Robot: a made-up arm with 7 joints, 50 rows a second.
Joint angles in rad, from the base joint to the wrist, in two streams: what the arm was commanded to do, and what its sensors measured. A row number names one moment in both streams.
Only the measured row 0 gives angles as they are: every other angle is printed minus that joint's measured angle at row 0.
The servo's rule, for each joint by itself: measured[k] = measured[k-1] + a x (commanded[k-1-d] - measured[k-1]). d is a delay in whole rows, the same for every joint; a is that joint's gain. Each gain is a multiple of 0.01, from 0.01 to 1. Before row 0 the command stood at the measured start. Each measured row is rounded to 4 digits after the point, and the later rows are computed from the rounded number. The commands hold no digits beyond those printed.
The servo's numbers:
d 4
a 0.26 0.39 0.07 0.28 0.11 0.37 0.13
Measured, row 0: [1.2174, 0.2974, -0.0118, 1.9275, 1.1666, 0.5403, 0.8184]
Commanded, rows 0 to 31: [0.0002, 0.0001, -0.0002, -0.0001, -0.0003, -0.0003, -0.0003]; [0.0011, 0.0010, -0.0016, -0.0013, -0.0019, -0.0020, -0.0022]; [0.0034, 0.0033, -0.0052, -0.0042, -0.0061, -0.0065, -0.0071]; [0.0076, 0.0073, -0.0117, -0.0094, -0.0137, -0.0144, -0.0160]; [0.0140, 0.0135, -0.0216, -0.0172, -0.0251, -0.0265, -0.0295]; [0.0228, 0.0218, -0.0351, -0.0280, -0.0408, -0.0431, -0.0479]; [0.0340, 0.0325, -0.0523, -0.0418, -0.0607, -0.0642, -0.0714]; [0.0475, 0.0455, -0.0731, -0.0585, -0.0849, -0.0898, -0.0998]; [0.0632, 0.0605, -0.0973, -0.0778, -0.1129, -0.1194, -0.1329]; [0.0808, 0.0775, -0.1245, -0.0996, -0.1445, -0.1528, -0.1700]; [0.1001, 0.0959, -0.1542, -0.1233, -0.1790, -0.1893, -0.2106]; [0.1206, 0.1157, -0.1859, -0.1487, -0.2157, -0.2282, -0.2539]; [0.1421, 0.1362, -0.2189, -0.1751, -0.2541, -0.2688, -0.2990]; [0.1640, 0.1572, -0.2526, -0.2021, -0.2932, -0.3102, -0.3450]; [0.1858, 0.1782, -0.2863, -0.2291, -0.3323, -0.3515, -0.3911]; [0.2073, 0.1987, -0.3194, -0.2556, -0.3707, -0.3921, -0.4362]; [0.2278, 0.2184, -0.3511, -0.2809, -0.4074, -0.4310, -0.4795]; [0.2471, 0.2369, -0.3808, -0.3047, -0.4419, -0.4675, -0.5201]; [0.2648, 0.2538, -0.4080, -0.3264, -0.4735, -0.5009, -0.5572]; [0.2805, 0.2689, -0.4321, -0.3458, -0.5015, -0.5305, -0.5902]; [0.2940, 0.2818, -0.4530, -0.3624, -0.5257, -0.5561, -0.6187]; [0.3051, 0.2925, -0.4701, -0.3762, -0.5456, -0.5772, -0.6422]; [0.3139, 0.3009, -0.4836, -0.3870, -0.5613, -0.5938, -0.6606]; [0.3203, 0.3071, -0.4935, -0.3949, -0.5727, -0.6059, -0.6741]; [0.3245, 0.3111, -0.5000, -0.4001, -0.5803, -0.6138, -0.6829]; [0.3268, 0.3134, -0.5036, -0.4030, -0.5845, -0.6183, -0.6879]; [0.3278, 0.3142, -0.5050, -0.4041, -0.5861, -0.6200, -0.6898]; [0.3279, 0.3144, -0.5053, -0.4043, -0.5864, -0.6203, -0.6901]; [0.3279, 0.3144, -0.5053, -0.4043, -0.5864, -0.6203, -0.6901]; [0.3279, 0.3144, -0.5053, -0.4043, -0.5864, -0.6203, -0.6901]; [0.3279, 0.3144, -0.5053, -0.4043, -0.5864, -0.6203, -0.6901]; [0.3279, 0.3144, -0.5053, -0.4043, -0.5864, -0.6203, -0.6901]
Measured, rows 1 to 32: [0.0000, 0.0000, 0.0000, 0.0000, 0.0000, 0.0000, 0.0000]; [0.0000, 0.0000, 0.0000, 0.0000, 0.0000, 0.0000, 0.0000]; [0.0000, 0.0000, 0.0000, 0.0000, 0.0000, 0.0000, 0.0000]; [0.0000, 0.0000, 0.0000, 0.0000, 0.0000, 0.0000, 0.0000]; [0.0001, 0.0000, 0.0000, 0.0000, 0.0000, -0.0001, 0.0000]; [0.0004, 0.0004, -0.0001, -0.0004, -0.0002, -0.0008, -0.0003]; [0.0012, 0.0015, -0.0005, -0.0015, -0.0008, -0.0029, -0.0012]; [0.0029, 0.0038, -0.0013, -0.0037, -0.0022, -0.0072, -0.0031]; [0.0058, 0.0076, -0.0027, -0.0075, -0.0047, -0.0143, -0.0065]; [0.0102, 0.0131, -0.0050, -0.0132, -0.0087, -0.0250, -0.0119]; [0.0164, 0.0207, -0.0083, -0.0212, -0.0144, -0.0395, -0.0196]; [0.0245, 0.0304, -0.0128, -0.0316, -0.0222, -0.0581, -0.0300]; [0.0346, 0.0421, -0.0187, -0.0445, -0.0322, -0.0808, -0.0434]; [0.0466, 0.0559, -0.0261, -0.0599, -0.0446, -0.1074, -0.0599]; [0.0605, 0.0715, -0.0351, -0.0777, -0.0594, -0.1377, -0.0795]; [0.0761, 0.0887, -0.0457, -0.0976, -0.0766, -0.1712, -0.1022]; [0.0933, 0.1072, -0.0578, -0.1193, -0.0961, -0.2073, -0.1278]; [0.1117, 0.1267, -0.0714, -0.1425, -0.1178, -0.2454, -0.1560]; [0.1310, 0.1468, -0.0864, -0.1667, -0.1414, -0.2847, -0.1866]; [0.1508, 0.1670, -0.1027, -0.1916, -0.1666, -0.3244, -0.2190]; [0.1708, 0.1870, -0.1201, -0.2166, -0.1931, -0.3638, -0.2529]; [0.1906, 0.2065, -0.1383, -0.2413, -0.2205, -0.4022, -0.2876]; [0.2099, 0.2249, -0.1572, -0.2651, -0.2483, -0.4387, -0.3226]; [0.2283, 0.2421, -0.1764, -0.2877, -0.2762, -0.4727, -0.3574]; [0.2454, 0.2576, -0.1958, -0.3086, -0.3036, -0.5036, -0.3914]; [0.2609, 0.2712, -0.2150, -0.3275, -0.3302, -0.5308, -0.4240]; [0.2747, 0.2828, -0.2338, -0.3442, -0.3556, -0.5541, -0.4548]; [0.2866, 0.2923, -0.2520, -0.3584, -0.3795, -0.5733, -0.4833]; [0.2965, 0.2996, -0.2694, -0.3701, -0.4016, -0.5883, -0.5092]; [0.3044, 0.3050, -0.2858, -0.3793, -0.4217, -0.5994, -0.5324]; [0.3105, 0.3086, -0.3011, -0.3862, -0.4398, -0.6070, -0.5529]; [0.3150, 0.3109, -0.3154, -0.3913, -0.4559, -0.6119, -0.5707]
